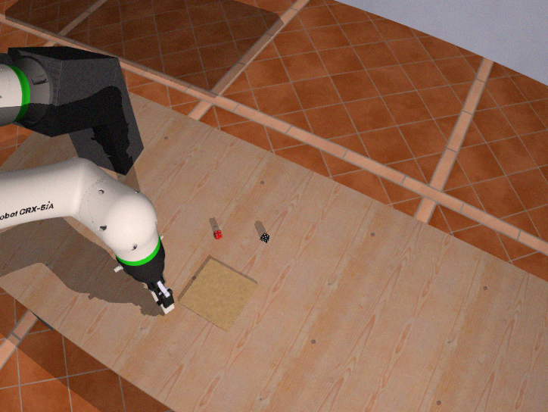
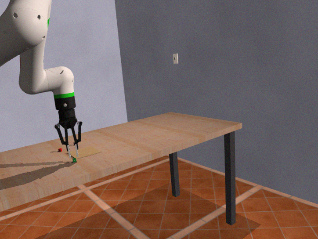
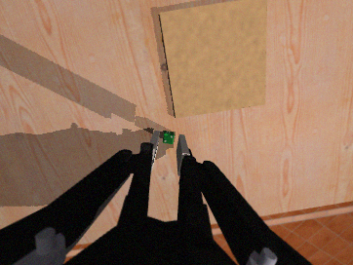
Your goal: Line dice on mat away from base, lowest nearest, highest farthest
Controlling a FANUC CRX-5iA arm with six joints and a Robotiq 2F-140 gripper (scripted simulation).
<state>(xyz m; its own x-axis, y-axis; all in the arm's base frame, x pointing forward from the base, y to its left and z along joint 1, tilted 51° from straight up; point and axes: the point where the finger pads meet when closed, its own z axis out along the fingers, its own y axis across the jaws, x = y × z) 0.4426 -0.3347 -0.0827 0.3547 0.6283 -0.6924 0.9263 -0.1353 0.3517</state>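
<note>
The green die lies 50 mm below my hand. The rest, counted from my hand: red die (10 mm ahead, 230 mm to the left, 50 mm below); then tan mat (90 mm ahead, 90 mm to the left, 60 mm below); then black die (120 mm ahead, 280 mm to the left, 50 mm below).
</note>
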